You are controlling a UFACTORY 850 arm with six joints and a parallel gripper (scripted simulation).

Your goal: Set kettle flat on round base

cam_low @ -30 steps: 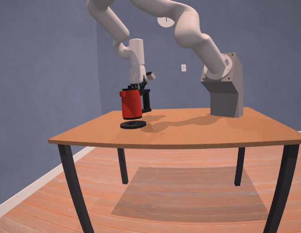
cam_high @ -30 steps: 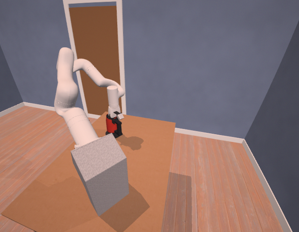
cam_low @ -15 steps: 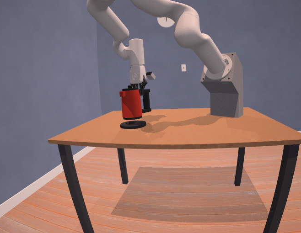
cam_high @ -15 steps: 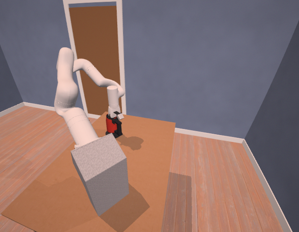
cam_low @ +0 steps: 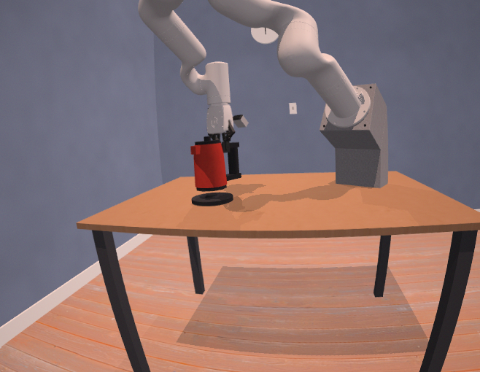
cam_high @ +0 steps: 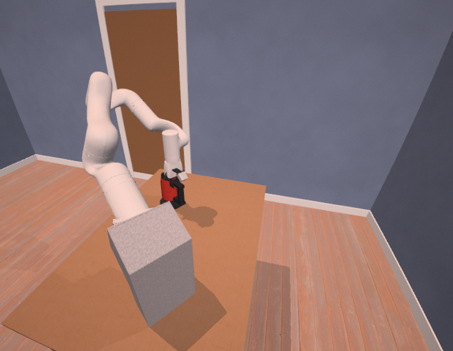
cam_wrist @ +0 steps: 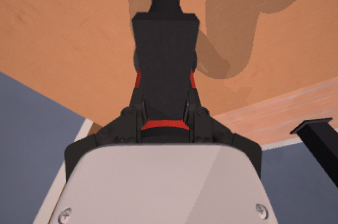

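Now: the red kettle 50 mm below my hand, 30 mm to the left of it and 10 mm ahead of it. The rest, counted from my hand: round black base: 180 mm below, 60 mm to the left, 10 mm ahead.
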